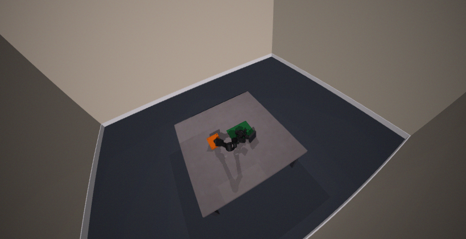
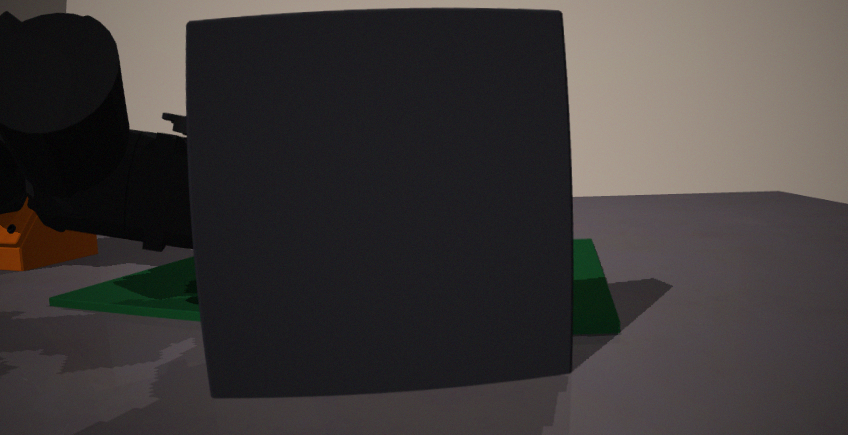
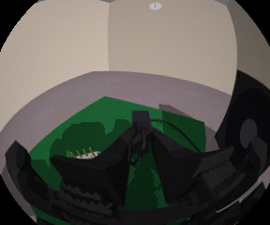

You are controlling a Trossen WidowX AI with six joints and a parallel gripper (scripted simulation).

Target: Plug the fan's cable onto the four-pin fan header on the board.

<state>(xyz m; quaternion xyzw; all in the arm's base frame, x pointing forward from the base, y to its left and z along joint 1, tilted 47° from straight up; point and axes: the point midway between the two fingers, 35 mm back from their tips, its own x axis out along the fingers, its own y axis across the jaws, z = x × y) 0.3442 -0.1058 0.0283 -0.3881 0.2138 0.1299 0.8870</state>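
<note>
The dark fan plug is 10 mm below my gripper tip and 10 mm ahead of it. From my gripper tip the other things lie so: green board (50 mm below, 50 mm behind, 40 mm to the left); then black fan (130 mm to the right, 20 mm above); then four-pin fan header (50 mm to the left, 50 mm behind, 40 mm below).
</note>
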